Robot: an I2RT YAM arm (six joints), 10 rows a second.
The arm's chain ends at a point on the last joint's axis. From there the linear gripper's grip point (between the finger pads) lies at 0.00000 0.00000 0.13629 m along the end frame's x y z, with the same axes.
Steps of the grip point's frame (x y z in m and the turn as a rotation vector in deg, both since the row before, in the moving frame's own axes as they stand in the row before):
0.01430, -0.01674, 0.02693, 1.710, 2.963, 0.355
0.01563, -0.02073, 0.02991, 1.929, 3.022, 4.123
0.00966, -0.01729, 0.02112, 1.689, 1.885, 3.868
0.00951, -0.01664, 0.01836, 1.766, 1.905, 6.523
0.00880, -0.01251, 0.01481, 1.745, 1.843, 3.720
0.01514, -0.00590, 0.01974, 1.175, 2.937, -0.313
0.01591, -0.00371, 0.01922, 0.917, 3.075, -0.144
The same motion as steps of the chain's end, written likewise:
0.00724, -0.01270, 0.02717, 1.710, 2.963, 0.355
0.00829, -0.01641, 0.03018, 1.929, 3.022, 4.123
0.00505, -0.01343, 0.02125, 1.689, 1.885, 3.868
0.00475, -0.01271, 0.01850, 1.766, 1.905, 6.523
0.00429, -0.00851, 0.01494, 1.745, 1.843, 3.720
0.00816, -0.00309, 0.01995, 1.175, 2.937, -0.313
0.00860, -0.00152, 0.01943, 0.917, 3.075, -0.144

